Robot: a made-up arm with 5 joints.
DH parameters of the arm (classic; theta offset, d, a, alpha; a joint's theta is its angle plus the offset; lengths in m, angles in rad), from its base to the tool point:
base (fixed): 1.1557 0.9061 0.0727 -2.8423
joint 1: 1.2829 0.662 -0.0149 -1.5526
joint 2: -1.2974 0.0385 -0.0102 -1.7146
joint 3: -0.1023 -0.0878 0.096 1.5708
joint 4: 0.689 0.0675 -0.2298 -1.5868
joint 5: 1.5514 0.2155 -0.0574 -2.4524
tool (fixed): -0.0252 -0.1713 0 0
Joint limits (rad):
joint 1: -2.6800..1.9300
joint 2: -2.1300..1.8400
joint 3: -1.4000..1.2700
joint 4: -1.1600..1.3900
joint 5: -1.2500..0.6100
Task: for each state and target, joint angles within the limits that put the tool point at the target. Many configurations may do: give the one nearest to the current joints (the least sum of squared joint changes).
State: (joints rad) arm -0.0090 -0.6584 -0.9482 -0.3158 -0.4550
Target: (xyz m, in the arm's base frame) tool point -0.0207 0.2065 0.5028
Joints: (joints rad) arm -0.1125 -0.2539 -0.9135 -0.0030 -0.1238
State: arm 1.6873 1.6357 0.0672 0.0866 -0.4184
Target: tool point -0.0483 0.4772 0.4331
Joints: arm 1.9300 1.0603 -0.2329 -0.0234 -0.9798
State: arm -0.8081 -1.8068 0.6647 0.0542 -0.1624
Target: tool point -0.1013 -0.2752 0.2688
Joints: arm -0.3531 -1.6183 1.2333 0.4224 -0.9521
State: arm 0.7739 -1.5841 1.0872 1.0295 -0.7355
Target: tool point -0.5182 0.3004 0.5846
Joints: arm 0.9834 -1.0229 1.2700 1.2635 -0.9026
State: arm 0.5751 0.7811 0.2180 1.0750 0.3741
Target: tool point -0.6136 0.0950 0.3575
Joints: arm 0.3301 0.1908 0.1327 1.3900 -0.3471
